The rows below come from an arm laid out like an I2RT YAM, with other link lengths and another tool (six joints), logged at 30 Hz.
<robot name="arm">
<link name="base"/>
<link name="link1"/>
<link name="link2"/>
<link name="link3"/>
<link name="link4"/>
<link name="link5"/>
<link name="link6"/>
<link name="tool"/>
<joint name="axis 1" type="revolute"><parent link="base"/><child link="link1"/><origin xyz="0.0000 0.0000 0.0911" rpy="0.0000 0.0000 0.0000"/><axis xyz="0 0 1"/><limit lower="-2.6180" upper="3.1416"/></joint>
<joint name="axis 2" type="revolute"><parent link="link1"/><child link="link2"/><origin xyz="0.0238 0.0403 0.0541" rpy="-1.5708 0.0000 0.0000"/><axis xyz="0 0 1"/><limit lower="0.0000" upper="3.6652"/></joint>
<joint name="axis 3" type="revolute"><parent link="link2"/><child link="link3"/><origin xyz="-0.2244 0.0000 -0.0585" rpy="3.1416 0.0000 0.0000"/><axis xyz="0 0 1"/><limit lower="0.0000" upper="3.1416"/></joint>
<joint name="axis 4" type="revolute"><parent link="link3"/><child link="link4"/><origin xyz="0.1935 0.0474 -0.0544" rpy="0.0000 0.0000 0.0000"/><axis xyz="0 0 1"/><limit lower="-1.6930" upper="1.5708"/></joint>
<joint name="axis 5" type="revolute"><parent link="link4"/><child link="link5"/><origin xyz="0.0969 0.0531 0.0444" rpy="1.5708 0.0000 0.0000"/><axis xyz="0 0 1"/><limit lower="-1.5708" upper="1.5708"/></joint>
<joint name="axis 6" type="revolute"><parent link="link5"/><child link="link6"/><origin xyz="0.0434 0.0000 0.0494" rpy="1.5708 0.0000 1.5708"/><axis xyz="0 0 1"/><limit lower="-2.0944" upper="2.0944"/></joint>
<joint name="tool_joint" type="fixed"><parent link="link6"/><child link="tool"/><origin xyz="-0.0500 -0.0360 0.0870" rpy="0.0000 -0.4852 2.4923"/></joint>
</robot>
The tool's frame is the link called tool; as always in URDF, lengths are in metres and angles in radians.
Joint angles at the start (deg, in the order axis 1, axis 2, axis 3, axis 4, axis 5, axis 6): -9.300, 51.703, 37.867, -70.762, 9.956, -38.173
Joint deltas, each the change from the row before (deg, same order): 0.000, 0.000, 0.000, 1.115, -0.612, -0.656; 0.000, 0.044, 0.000, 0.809, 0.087, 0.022; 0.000, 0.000, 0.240, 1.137, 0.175, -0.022; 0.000, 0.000, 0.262, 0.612, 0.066, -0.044; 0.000, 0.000, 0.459, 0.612, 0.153, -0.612; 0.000, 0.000, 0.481, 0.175, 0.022, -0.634; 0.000, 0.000, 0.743, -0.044, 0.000, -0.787; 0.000, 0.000, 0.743, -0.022, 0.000, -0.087
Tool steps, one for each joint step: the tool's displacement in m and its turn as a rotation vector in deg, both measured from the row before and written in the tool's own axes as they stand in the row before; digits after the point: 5 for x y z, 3 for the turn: -0.00335, 0.00228, 0.00096, -0.983, -0.914, -0.012; -0.00281, 0.00061, 0.00163, -0.018, -0.753, 0.176; -0.00538, 0.00086, 0.00204, -0.044, -1.360, 0.256; -0.00362, 0.00059, 0.00095, -0.079, -0.852, 0.158; -0.00424, 0.00032, 0.00062, -0.289, -1.062, -0.334; -0.00280, 0.00016, -0.00034, -0.353, -0.635, -0.404; -0.00339, 0.00005, -0.00104, -0.441, -0.673, -0.522; -0.00411, 0.00025, -0.00067, -0.112, -0.695, 0.100
